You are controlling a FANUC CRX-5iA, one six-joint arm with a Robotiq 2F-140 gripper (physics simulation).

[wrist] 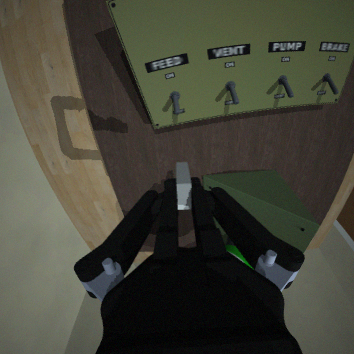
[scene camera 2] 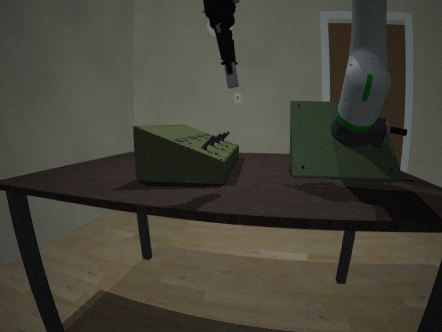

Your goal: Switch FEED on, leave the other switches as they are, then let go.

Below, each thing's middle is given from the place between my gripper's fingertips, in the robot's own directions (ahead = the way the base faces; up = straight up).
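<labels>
There is the olive switch panel (scene camera 2: 163, 153), and measured from my hand it sits 190 mm below, 190 mm ahead and 140 mm to the right of it.
</labels>
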